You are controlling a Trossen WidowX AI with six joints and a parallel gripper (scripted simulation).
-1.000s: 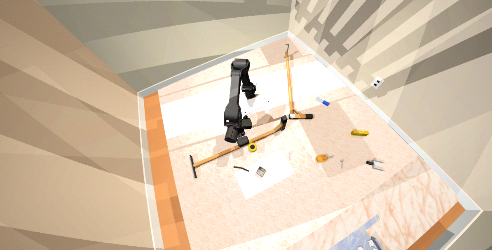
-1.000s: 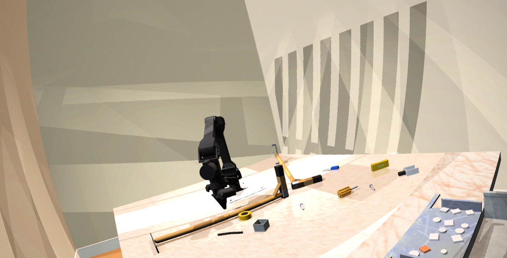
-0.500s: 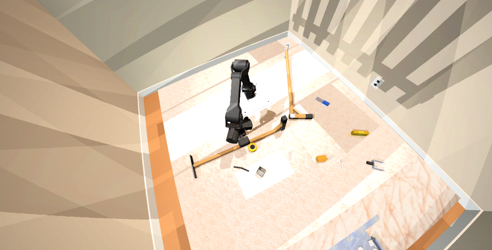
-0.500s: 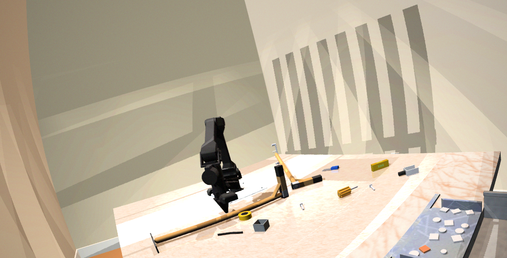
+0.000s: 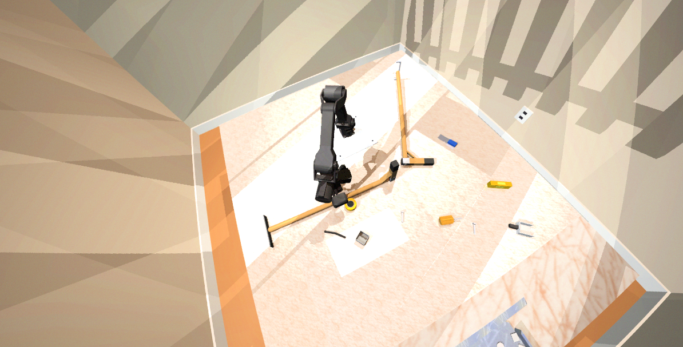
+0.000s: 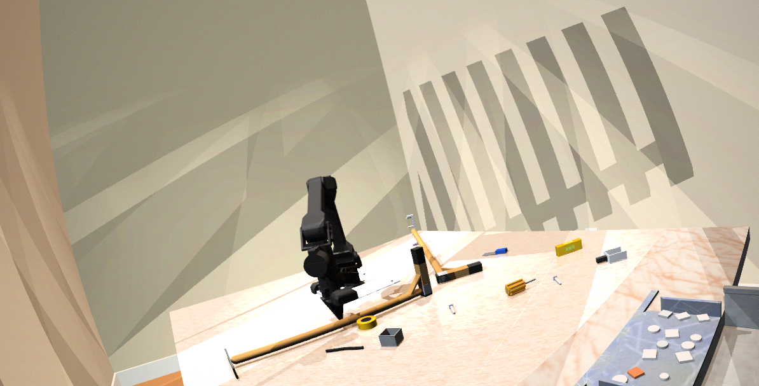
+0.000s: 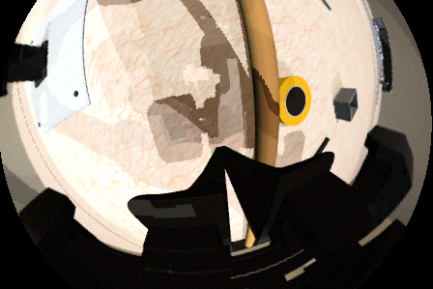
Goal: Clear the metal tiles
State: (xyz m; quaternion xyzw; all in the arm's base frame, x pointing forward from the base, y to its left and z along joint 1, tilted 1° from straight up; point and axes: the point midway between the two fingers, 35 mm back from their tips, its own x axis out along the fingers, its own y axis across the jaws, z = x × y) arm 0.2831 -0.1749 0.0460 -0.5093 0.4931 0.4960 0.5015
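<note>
Now: gripper tip 5 cm below the long scraper, 4 cm short of it and 3 cm to the left of it. The rest, counted from my gripper tip: grey box (22 cm ahead, 3 cm to the left); then yellow tape roll (8 cm ahead, 4 cm to the left); then black strip (16 cm ahead, 7 cm to the right, 1 cm below).
</note>
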